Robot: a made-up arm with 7 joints. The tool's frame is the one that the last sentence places.
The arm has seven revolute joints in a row. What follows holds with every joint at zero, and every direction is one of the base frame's.
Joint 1 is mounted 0.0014 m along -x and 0.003 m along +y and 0.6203 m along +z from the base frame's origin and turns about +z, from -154.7 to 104.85 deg.
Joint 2 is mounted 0.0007 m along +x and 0.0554 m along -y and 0.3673 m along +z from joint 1 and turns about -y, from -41.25 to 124.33 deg.
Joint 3 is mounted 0.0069 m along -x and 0.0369 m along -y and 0.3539 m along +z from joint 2 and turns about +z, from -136.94 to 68.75 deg.
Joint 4 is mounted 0.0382 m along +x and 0.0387 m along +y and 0.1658 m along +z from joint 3 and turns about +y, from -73.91 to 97.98 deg.
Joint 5 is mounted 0.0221 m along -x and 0.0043 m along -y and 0.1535 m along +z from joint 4 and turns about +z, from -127.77 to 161.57 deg.
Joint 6 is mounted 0.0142 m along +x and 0.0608 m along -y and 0.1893 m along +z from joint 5 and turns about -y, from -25.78 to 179.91 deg.
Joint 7 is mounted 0.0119 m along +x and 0.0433 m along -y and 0.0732 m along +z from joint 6 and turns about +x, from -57.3 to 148.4 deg.
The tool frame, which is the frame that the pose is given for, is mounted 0.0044 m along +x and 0.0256 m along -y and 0.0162 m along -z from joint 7; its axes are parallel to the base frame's.
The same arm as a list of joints. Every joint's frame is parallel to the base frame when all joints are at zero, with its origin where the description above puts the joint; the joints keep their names.
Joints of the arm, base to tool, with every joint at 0 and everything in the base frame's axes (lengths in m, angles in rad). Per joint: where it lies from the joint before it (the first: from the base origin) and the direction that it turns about. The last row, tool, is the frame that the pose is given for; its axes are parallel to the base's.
joint 1: axis +z offset -0.0014 0.003 0.6203
joint 2: axis -y offset 0.0007 -0.0554 0.3673
joint 3: axis +z offset -0.0069 -0.0369 0.3539
joint 4: axis +y offset 0.0382 0.0387 0.1658
joint 5: axis +z offset -0.0221 -0.0043 0.1535
joint 6: axis -y offset 0.0142 -0.0608 0.1893
joint 7: axis +x offset 0.0119 -0.0433 0.0732
tool: offset 0.0044 -0.0256 -0.0162
Joint limits (rad, base to tool): -2.7..1.83 -0.7199..2.17 -2.3901..1.1999 -1.29..1.7101 -2.23..2.8199 -0.4499..3.14 -1.0001..2.5901

